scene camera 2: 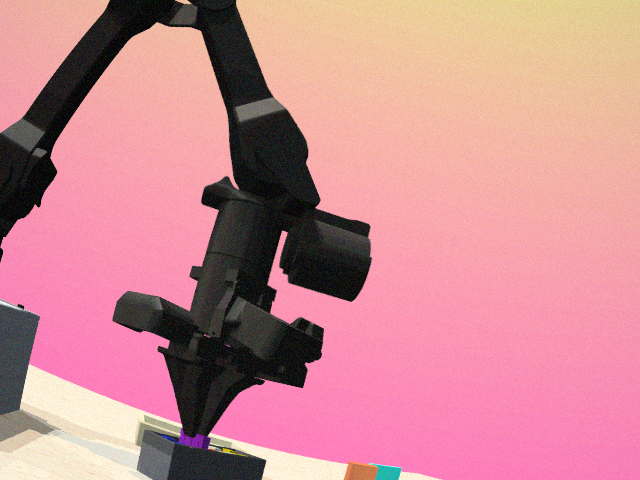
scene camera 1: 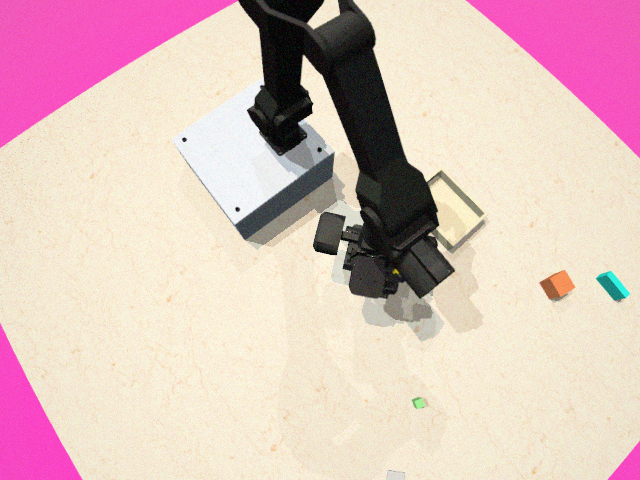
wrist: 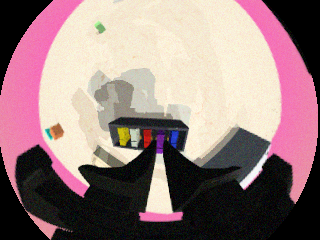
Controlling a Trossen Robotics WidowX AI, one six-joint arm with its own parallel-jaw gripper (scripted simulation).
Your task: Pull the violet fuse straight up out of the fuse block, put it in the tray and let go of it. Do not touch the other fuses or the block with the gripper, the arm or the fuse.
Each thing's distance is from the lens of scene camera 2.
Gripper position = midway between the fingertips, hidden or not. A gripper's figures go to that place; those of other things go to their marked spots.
gripper [scene camera 2: 194, 437]: 0.47 m
tray [scene camera 2: 144, 421]: 0.70 m
